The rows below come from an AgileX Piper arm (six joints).
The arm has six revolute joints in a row. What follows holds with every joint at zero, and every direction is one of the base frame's.
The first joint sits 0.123 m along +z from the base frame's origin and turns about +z.
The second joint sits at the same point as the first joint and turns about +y.
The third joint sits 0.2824 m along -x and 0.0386 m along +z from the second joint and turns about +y.
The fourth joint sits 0.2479 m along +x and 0.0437 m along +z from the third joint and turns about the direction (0.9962, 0, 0.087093).
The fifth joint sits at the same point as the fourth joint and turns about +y.
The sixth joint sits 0.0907 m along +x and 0.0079 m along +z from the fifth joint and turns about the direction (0.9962, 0, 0.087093).
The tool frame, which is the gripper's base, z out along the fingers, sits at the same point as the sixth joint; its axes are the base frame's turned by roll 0, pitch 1.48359 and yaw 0 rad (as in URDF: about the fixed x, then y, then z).
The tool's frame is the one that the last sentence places.
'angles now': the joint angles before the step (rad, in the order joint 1, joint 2, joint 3, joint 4, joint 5, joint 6). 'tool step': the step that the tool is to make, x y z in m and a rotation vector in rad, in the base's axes. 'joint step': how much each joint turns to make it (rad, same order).
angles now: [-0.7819, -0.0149, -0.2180, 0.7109, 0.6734, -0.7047]
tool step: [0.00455, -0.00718, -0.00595, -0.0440, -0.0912, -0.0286]
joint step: [-0.0001, 0.0000, 0.0642, 0.1504, -0.1394, -0.1535]
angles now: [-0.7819, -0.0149, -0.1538, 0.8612, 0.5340, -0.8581]
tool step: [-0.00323, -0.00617, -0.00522, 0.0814, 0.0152, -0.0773]
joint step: [0.0147, 0.0000, 0.0041, -0.1809, -0.0248, 0.2348]
